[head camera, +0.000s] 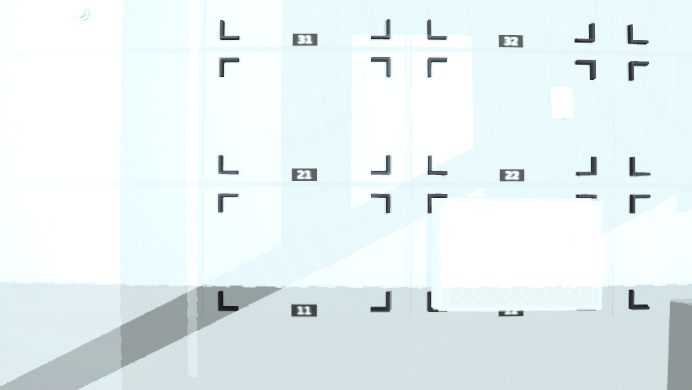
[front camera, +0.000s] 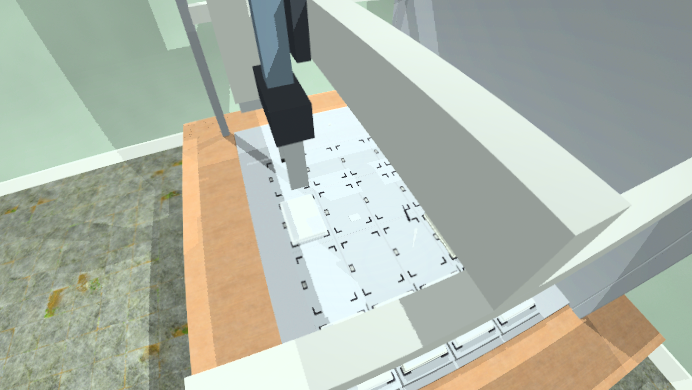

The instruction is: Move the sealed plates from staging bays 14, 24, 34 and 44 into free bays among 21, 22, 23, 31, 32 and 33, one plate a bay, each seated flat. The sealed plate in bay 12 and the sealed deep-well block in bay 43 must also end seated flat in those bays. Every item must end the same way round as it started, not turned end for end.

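Frame: origin at the robot's base, x ahead, y left, z up, level; centimetres.
Seen in the pictures: gripper, between the fingertips: [front camera: 294,172]; robot's base, origin of its link: [head camera: 223,305] [front camera: 267,164].
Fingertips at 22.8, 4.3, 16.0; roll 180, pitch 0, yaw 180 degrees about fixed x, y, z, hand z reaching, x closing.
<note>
Offsets run from my fingertips to a thing's top centre, as dx, dy, dz. "pt": to the spot under its first point.
The sealed plate @(+0.0, +0.0, -14.5) [front camera: 305,217] [head camera: 520,245] lies flat in bay 12, inside its corner marks. My gripper [front camera: 299,188] is raised above the deck near the plate's far side in the front view. Its jaws overlap there, so their spacing is hidden; no plate hangs from them. Beyond the beam, near edges of the staging plates show for bay 14 [front camera: 381,382], bay 24 @(pt +39.1, +10.6, -13.2) [front camera: 426,361], bay 34 @(pt +38.9, +21.4, -13.2) [front camera: 476,334] and bay 44 @(pt +39.0, +31.9, -13.2) [front camera: 519,311]. A sliver of the deep-well block @(+16.4, +32.1, -11.8) [front camera: 441,237] shows in bay 43, mostly hidden by the beam.
The large grey beam [front camera: 450,150] crosses the front view. A small white patch @(pt +4.1, +11.8, -15.9) [front camera: 354,217] [head camera: 562,103] is in bay 22. A thin white stick @(+14.9, +22.4, -15.2) [front camera: 414,237] and a dark piece @(+7.6, +24.2, -15.2) [front camera: 407,215] lie near bay 33. A grey part [head camera: 681,345] enters at the head view's lower right.
</note>
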